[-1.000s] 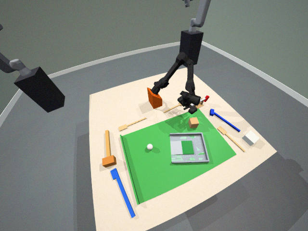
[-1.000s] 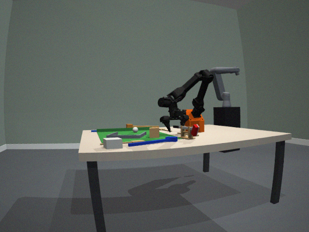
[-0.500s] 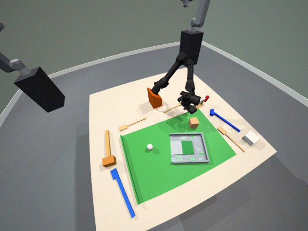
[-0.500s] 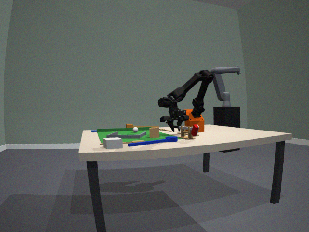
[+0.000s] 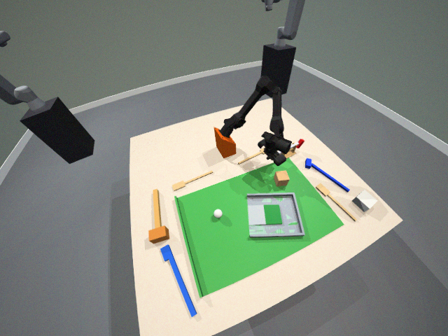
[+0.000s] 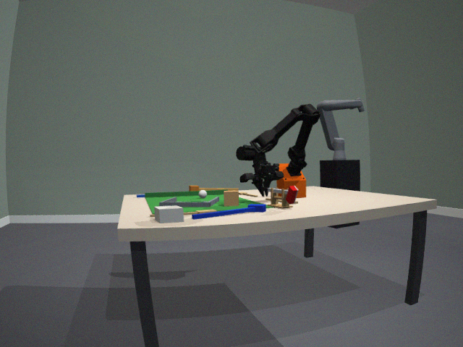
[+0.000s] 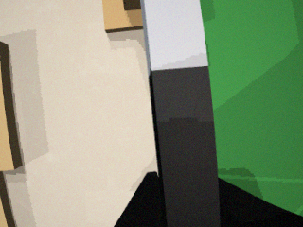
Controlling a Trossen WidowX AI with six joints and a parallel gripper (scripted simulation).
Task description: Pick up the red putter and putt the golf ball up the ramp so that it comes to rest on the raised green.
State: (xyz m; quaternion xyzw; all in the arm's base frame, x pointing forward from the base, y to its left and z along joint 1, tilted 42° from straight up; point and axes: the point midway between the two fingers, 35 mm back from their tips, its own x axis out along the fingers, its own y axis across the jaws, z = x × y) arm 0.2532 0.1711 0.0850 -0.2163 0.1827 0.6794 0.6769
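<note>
The red putter lies 1 cm behind my gripper tip, 11 cm to the left of it and 3 cm above it. Also, from my gripper tip: wooden cube (14 cm ahead, 4 cm to the right); grey-walled frame (28 cm ahead, 17 cm to the right, 3 cm below); wooden stand (13 cm to the left).
</note>
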